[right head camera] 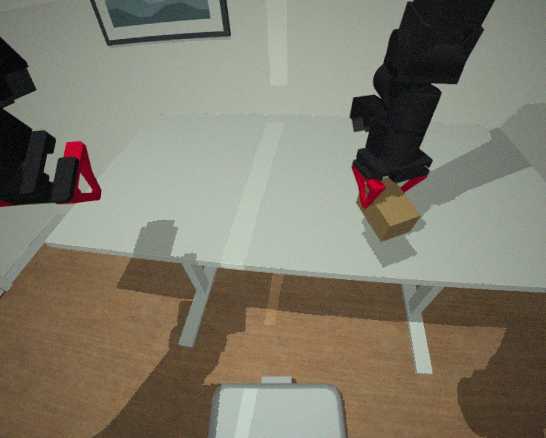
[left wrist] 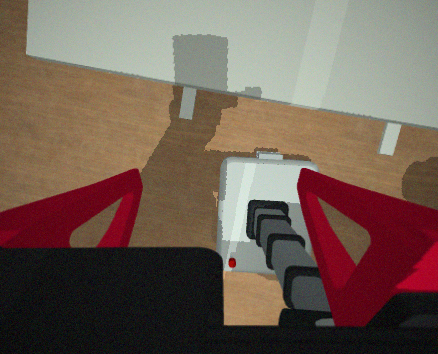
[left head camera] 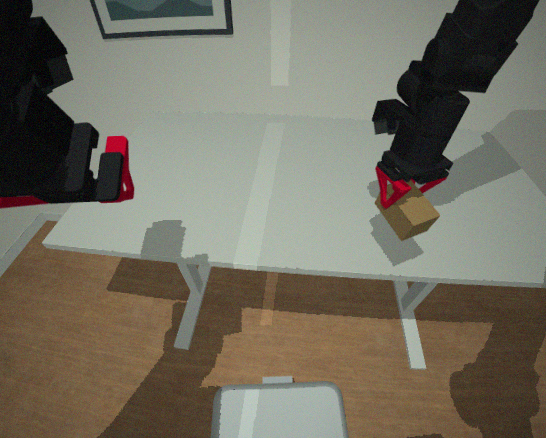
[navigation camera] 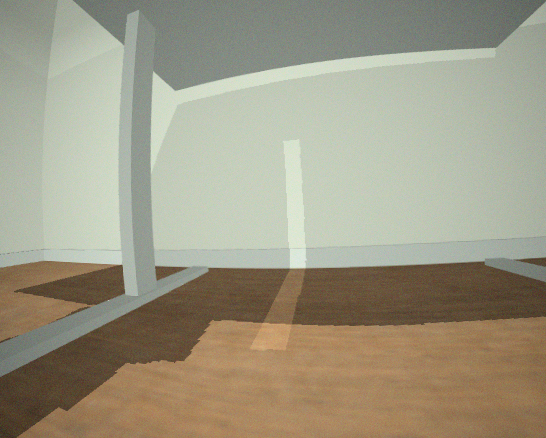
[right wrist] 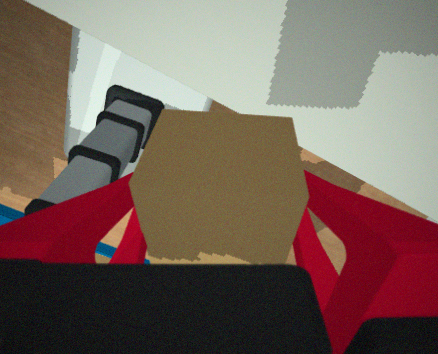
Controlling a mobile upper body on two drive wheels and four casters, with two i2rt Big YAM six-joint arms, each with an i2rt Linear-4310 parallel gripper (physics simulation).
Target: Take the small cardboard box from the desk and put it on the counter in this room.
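Frame: origin at the left arm's base, x right, y back, z down, level; centimetres.
Seen in the pictures: left gripper, fingertip midpoint: (right head camera: 65, 196) (left wrist: 219, 177) (left head camera: 94, 195); right gripper, fingertip midpoint: (right head camera: 378, 201) (left head camera: 396, 202) (right wrist: 220, 176).
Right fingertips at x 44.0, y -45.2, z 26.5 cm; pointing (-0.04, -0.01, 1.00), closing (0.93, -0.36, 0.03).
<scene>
A point is followed by its place in that frame.
The small brown cardboard box (left head camera: 419, 214) @[z 24.1, x 45.3, y -39.7 cm] (right head camera: 398, 214) @[z 24.1, x 45.3, y -39.7 cm] (right wrist: 220, 210) @[z 23.2, x 43.8, y -46.0 cm] is between the fingers of my right gripper (left head camera: 406, 194) @[z 26.5, x 44.0, y -45.2 cm] (right head camera: 385, 195) @[z 26.5, x 44.0, y -45.2 cm] (right wrist: 220, 176) @[z 26.5, x 44.0, y -45.2 cm], which is shut on it. The box is tilted and held above the right part of the pale desk (left head camera: 200, 175) @[z 46.0, x -1.2, y -79.3 cm] (right head camera: 200, 175) @[z 46.0, x 0.1, y -79.6 cm] (left wrist: 100, 40) @[z 46.0, x -26.7, y -56.0 cm] (right wrist: 200, 45) @[z 46.0, x 40.7, y -46.5 cm], with its shadow on the top below. The fingers partly cover the box in both head views. My left gripper (left head camera: 75, 199) @[z 13.5, x -1.0, y -34.3 cm] (right head camera: 52, 199) @[z 13.5, x -1.0, y -34.3 cm] (left wrist: 219, 177) @[z 13.5, x -1.0, y -34.3 cm] is open and empty, at the left in the head views. A counter does not show in these views.
Desk legs (left head camera: 192, 310) (right head camera: 197, 307) (navigation camera: 137, 150) @[z 95.9, x -20.9, y -86.9 cm] stand on the wooden floor (left head camera: 75, 340) @[z 141.0, x -90.6, y -57.0 cm] (navigation camera: 350, 375) @[z 141.0, x 30.0, y -59.9 cm]. My white base (left head camera: 280, 415) @[z 115.0, x 23.1, y -20.2 cm] (right head camera: 275, 415) @[z 115.0, x 22.3, y -20.3 cm] (left wrist: 270, 182) @[z 115.0, x 23.0, y -20.3 cm] is in front of the desk. A framed picture (left head camera: 167, 34) @[z 15.0, x -17.4, y -129.9 cm] (right head camera: 167, 39) @[z 15.3, x -17.4, y -129.9 cm] hangs on the wall behind it.
</scene>
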